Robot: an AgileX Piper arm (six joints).
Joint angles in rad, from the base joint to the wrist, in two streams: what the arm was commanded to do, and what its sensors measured. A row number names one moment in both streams.
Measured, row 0:
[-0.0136 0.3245 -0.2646 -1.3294 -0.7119 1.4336]
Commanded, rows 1 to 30:
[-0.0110 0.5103 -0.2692 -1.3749 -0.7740 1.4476]
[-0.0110 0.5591 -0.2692 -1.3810 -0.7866 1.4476]
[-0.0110 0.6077 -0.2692 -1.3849 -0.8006 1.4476]
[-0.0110 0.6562 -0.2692 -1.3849 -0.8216 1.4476]
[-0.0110 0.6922 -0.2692 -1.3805 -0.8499 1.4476]
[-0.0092 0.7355 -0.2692 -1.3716 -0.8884 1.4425]
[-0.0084 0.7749 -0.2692 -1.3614 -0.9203 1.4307]
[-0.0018 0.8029 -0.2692 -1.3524 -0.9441 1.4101]
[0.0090 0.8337 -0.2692 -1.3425 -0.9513 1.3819]
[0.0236 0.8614 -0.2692 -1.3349 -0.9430 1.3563]
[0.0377 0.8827 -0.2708 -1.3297 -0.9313 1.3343]
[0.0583 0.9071 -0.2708 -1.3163 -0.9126 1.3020]
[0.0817 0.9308 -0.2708 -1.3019 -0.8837 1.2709]
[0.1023 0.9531 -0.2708 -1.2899 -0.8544 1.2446]
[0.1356 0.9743 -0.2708 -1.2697 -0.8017 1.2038]
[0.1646 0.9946 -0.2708 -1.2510 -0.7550 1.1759]
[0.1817 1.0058 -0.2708 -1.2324 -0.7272 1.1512]
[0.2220 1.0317 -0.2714 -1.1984 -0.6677 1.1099]
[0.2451 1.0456 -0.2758 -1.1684 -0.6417 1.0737]
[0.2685 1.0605 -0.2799 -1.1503 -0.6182 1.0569]
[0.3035 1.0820 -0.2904 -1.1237 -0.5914 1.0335]
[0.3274 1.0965 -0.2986 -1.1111 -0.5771 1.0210]
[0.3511 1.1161 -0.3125 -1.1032 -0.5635 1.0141]
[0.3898 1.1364 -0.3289 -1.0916 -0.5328 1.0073]
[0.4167 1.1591 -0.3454 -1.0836 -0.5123 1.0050]
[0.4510 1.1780 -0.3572 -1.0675 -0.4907 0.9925]
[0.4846 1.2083 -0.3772 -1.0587 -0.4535 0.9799]
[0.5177 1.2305 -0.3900 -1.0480 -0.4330 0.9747]
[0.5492 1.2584 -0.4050 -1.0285 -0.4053 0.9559]
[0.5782 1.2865 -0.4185 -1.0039 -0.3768 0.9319]
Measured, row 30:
[0.4728 1.2001 -0.3680 -1.0751 -0.4806 0.9998]
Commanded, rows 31 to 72:
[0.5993 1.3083 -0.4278 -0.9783 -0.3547 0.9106]
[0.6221 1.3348 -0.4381 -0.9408 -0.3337 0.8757]
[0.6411 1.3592 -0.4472 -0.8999 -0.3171 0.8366]
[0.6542 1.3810 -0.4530 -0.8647 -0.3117 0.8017]
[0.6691 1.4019 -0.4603 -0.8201 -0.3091 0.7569]
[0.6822 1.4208 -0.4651 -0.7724 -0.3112 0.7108]
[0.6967 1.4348 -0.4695 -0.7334 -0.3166 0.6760]
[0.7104 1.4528 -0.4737 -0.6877 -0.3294 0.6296]
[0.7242 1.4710 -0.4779 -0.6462 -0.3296 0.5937]
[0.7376 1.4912 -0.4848 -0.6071 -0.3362 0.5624]
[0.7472 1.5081 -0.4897 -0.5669 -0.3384 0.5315]
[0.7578 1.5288 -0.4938 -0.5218 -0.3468 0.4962]
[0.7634 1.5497 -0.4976 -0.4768 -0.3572 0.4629]
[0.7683 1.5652 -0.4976 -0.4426 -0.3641 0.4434]
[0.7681 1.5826 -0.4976 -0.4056 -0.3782 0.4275]
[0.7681 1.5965 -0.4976 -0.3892 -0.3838 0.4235]
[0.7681 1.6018 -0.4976 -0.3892 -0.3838 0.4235]
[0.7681 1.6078 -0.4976 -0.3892 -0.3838 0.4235]
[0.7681 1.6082 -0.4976 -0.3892 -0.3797 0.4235]
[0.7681 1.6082 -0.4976 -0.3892 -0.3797 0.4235]
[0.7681 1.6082 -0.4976 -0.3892 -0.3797 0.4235]
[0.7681 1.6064 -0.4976 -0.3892 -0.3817 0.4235]
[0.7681 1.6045 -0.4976 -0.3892 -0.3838 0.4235]
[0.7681 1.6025 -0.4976 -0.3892 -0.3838 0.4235]
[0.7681 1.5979 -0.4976 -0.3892 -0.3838 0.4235]
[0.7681 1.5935 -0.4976 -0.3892 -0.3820 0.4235]
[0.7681 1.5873 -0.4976 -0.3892 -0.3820 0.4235]
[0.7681 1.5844 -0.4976 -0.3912 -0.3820 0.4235]
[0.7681 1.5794 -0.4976 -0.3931 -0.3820 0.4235]
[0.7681 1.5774 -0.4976 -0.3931 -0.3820 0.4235]
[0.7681 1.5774 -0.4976 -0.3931 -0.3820 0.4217]
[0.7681 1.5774 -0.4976 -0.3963 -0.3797 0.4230]
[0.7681 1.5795 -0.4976 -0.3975 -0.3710 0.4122]
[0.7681 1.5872 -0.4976 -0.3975 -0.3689 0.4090]
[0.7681 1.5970 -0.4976 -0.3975 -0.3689 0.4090]
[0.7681 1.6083 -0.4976 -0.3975 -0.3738 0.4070]
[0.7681 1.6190 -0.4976 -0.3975 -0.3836 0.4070]
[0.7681 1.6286 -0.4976 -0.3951 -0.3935 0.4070]
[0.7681 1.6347 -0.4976 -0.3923 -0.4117 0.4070]
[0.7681 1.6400 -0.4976 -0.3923 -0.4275 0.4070]
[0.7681 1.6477 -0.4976 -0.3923 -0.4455 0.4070]
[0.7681 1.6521 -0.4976 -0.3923 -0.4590 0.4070]
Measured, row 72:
[0.7678 1.6333 -0.4961 -0.3984 -0.3950 0.4190]
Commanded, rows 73 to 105:
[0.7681 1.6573 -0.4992 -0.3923 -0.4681 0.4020]
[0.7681 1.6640 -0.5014 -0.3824 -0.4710 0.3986]
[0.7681 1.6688 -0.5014 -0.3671 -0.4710 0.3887]
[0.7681 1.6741 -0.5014 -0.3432 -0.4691 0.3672]
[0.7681 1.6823 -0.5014 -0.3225 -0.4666 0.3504]
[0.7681 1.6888 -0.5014 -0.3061 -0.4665 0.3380]
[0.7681 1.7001 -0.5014 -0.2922 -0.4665 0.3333]
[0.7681 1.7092 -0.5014 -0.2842 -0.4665 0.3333]
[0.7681 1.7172 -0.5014 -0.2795 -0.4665 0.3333]
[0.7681 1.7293 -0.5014 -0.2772 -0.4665 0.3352]
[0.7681 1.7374 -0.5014 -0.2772 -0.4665 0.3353]
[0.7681 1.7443 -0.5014 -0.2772 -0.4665 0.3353]
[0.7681 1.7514 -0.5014 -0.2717 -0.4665 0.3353]
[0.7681 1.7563 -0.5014 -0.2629 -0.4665 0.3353]
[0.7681 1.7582 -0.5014 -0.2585 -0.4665 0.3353]
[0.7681 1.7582 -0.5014 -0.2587 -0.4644 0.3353]
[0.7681 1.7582 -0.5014 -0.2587 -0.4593 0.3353]
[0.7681 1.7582 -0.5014 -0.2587 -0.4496 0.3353]
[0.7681 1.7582 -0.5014 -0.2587 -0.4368 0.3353]
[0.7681 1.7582 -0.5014 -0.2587 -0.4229 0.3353]
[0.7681 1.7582 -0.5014 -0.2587 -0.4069 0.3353]
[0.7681 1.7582 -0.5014 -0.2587 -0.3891 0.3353]
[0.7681 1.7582 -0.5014 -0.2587 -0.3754 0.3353]
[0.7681 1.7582 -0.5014 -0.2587 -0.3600 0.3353]
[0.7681 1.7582 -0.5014 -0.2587 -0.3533 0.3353]
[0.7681 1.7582 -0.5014 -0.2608 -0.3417 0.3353]
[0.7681 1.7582 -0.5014 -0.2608 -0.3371 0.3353]
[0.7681 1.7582 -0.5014 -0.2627 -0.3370 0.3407]
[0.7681 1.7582 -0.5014 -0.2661 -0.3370 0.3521]
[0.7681 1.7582 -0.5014 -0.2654 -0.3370 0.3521]
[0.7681 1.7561 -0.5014 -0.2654 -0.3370 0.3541]
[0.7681 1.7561 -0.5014 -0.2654 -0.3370 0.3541]
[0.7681 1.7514 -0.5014 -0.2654 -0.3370 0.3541]
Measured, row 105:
[0.7678 1.7414 -0.5147 -0.2631 -0.4552 0.3499]
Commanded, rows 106 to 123:
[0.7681 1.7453 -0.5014 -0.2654 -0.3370 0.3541]
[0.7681 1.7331 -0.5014 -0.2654 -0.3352 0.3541]
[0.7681 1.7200 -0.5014 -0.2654 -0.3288 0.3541]
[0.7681 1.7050 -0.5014 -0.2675 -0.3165 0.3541]
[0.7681 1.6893 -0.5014 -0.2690 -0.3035 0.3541]
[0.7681 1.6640 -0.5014 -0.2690 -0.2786 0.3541]
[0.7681 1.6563 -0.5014 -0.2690 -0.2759 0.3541]
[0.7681 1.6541 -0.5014 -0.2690 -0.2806 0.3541]
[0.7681 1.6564 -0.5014 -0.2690 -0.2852 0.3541]
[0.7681 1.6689 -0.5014 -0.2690 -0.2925 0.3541]
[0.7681 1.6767 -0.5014 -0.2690 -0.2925 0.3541]
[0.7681 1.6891 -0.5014 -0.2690 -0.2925 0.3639]
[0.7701 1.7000 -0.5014 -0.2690 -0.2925 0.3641]
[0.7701 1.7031 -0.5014 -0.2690 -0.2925 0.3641]
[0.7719 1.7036 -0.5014 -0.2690 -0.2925 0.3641]
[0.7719 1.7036 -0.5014 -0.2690 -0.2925 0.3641]
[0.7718 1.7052 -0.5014 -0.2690 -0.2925 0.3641]
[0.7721 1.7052 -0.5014 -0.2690 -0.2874 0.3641]
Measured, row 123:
[0.7678 1.6833 -0.5108 -0.2631 -0.3484 0.3576]
